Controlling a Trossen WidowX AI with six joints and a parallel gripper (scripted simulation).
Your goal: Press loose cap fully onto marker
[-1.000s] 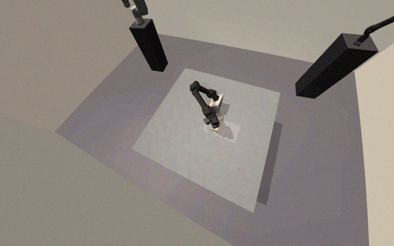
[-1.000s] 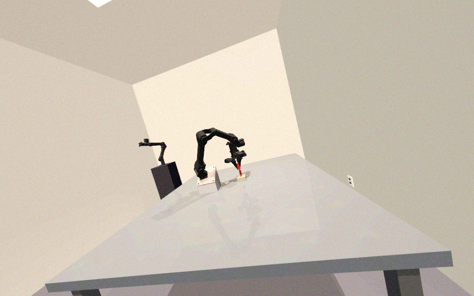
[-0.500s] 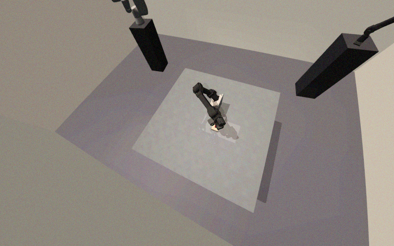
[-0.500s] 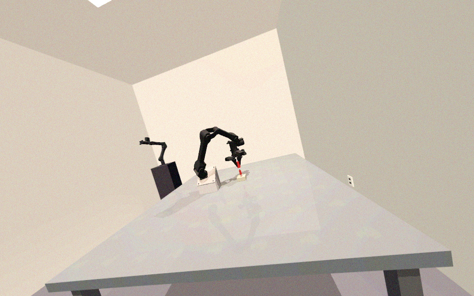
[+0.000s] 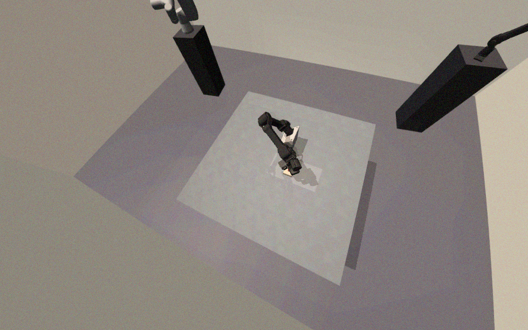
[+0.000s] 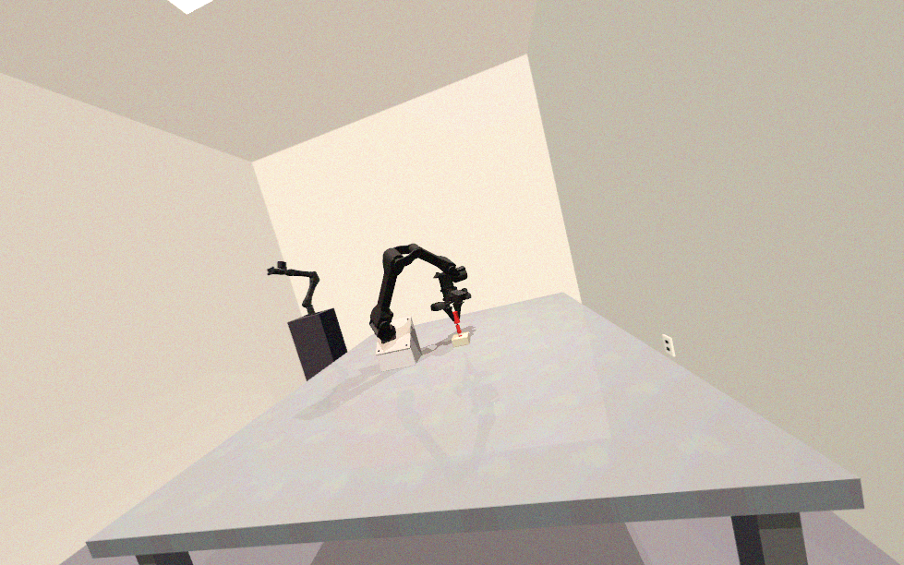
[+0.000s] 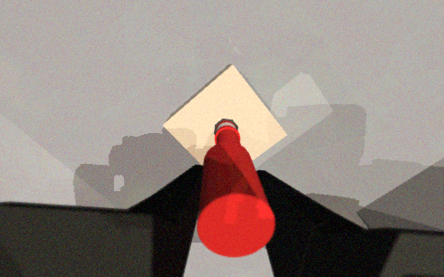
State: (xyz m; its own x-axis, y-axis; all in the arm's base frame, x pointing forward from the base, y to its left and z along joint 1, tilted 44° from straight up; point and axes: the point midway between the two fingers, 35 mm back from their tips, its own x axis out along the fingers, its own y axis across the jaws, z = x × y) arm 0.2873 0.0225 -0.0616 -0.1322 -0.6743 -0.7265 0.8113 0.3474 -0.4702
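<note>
The holder block is 90 mm below my gripper tip. Also, from my gripper tip: red cap (10 mm above).
</note>
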